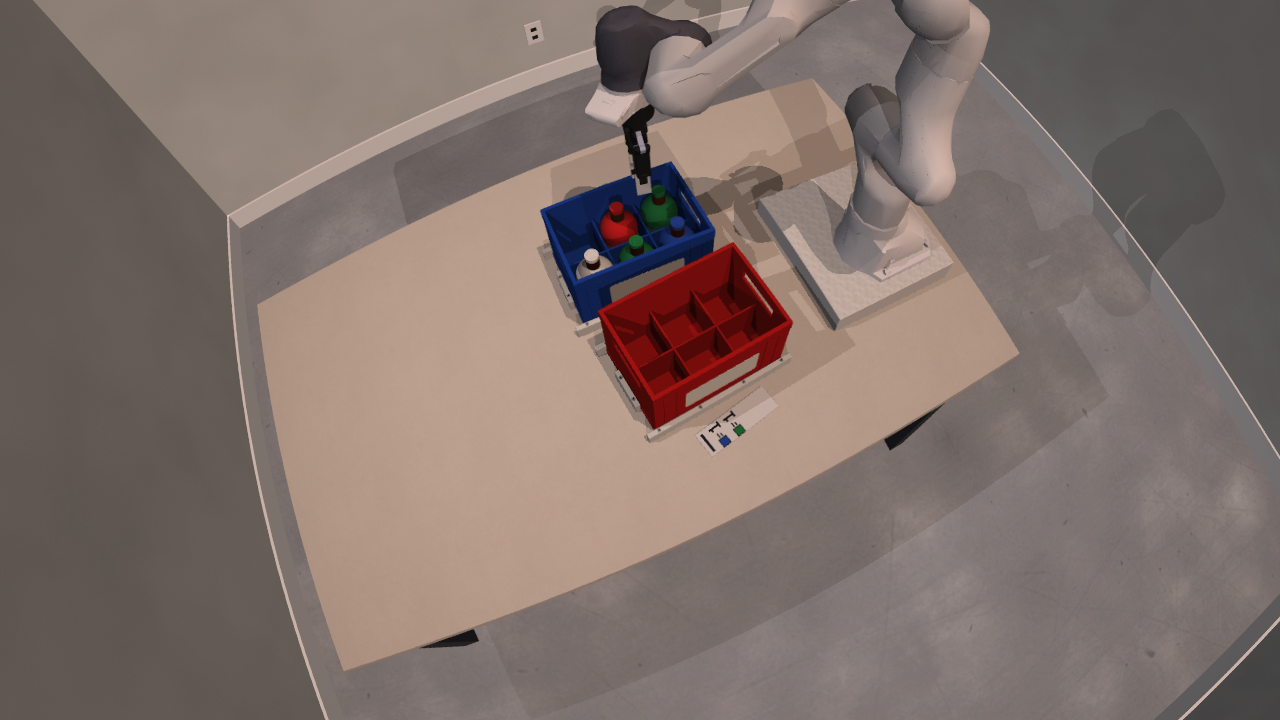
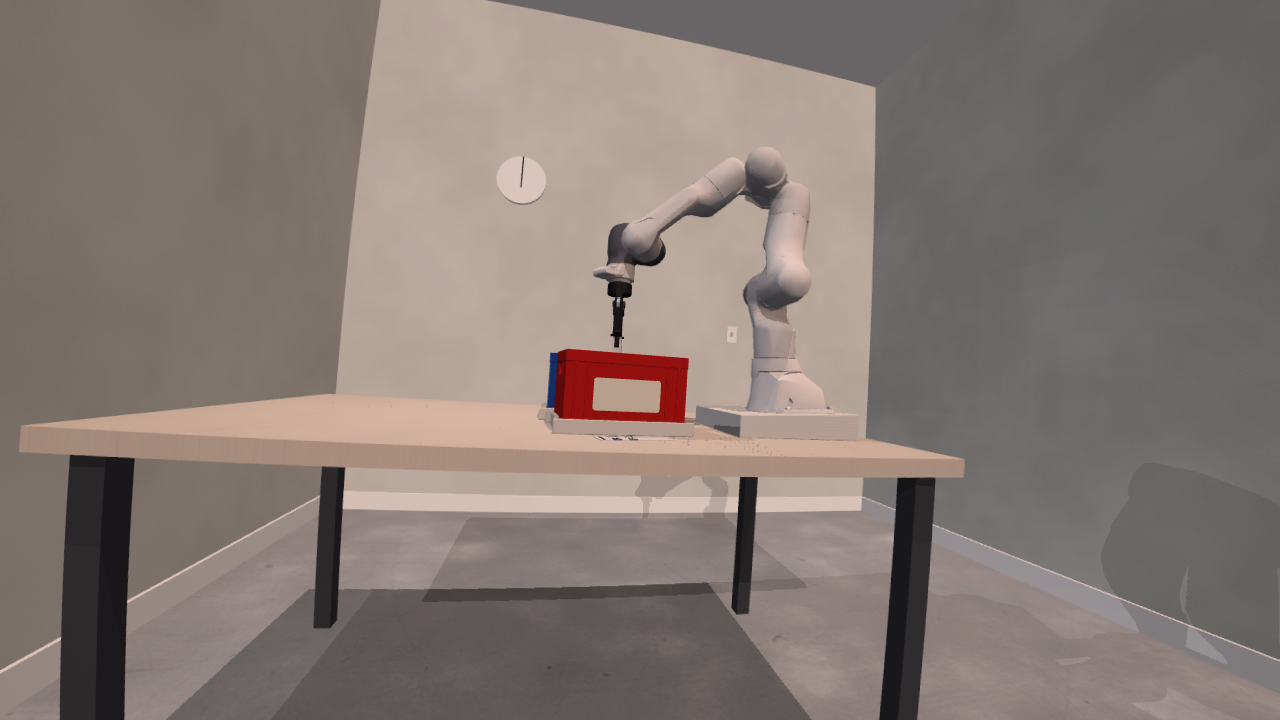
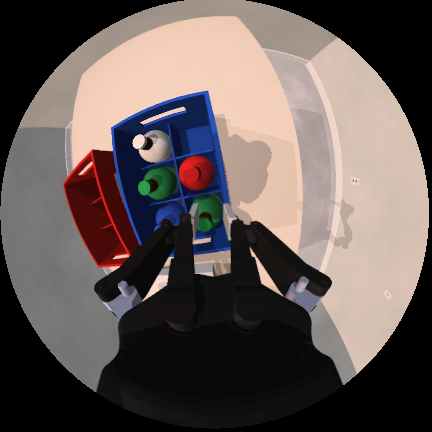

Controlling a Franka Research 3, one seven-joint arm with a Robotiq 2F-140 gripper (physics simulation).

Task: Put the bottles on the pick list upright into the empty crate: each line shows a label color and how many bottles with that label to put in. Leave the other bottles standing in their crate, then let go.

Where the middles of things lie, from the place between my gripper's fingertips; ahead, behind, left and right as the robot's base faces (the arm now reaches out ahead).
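My hand is 9 cm above the red bottle (image 1: 617, 226), 6 cm short of it and 3 cm to the right of it. White bottle (image 3: 154, 146), measured from my hand: 9 cm below, 13 cm ahead, 12 cm to the left.
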